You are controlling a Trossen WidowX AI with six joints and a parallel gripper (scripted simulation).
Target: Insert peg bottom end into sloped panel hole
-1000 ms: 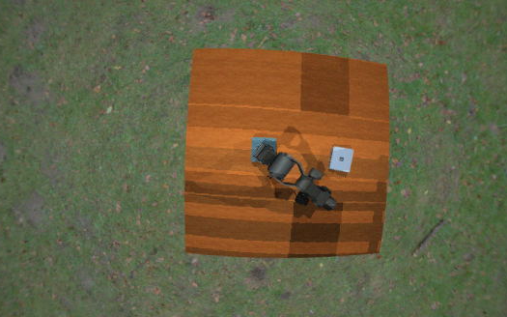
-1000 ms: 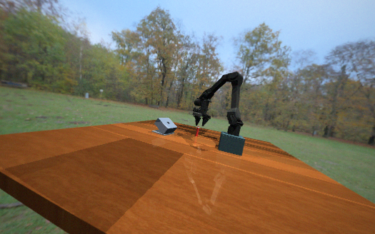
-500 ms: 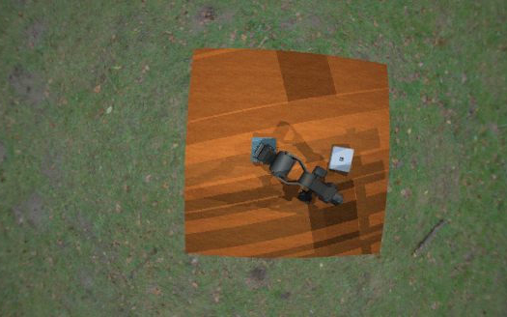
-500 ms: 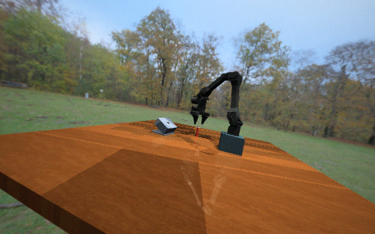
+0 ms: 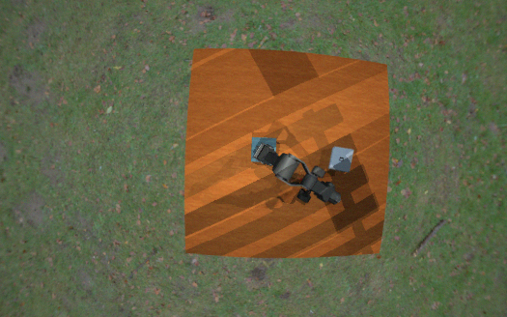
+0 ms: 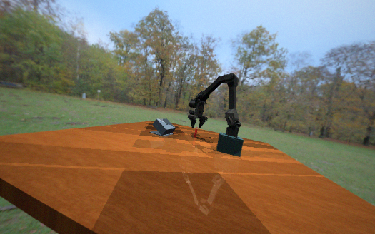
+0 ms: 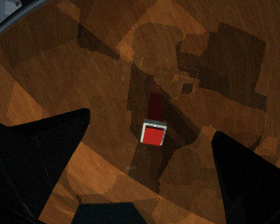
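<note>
The red peg is 2 cm below my gripper tip. From my gripper tip the other things lie so: grey sloped panel 20 cm ahead, 15 cm to the left, 2 cm below.
</note>
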